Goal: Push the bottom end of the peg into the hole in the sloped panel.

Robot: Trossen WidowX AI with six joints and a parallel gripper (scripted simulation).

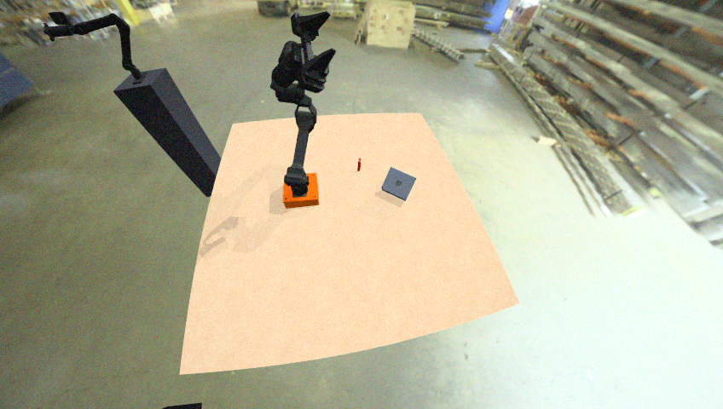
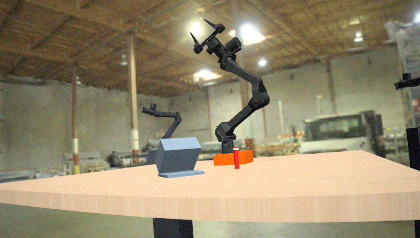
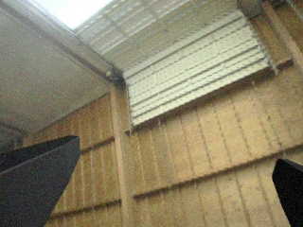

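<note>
Now: the red peg 610 mm below my gripper tip, 180 mm to the left of it and 140 mm ahead of it. Round my gripper tip: blue-grey sloped panel 600 mm below, 300 mm ahead, 20 mm to the left.
</note>
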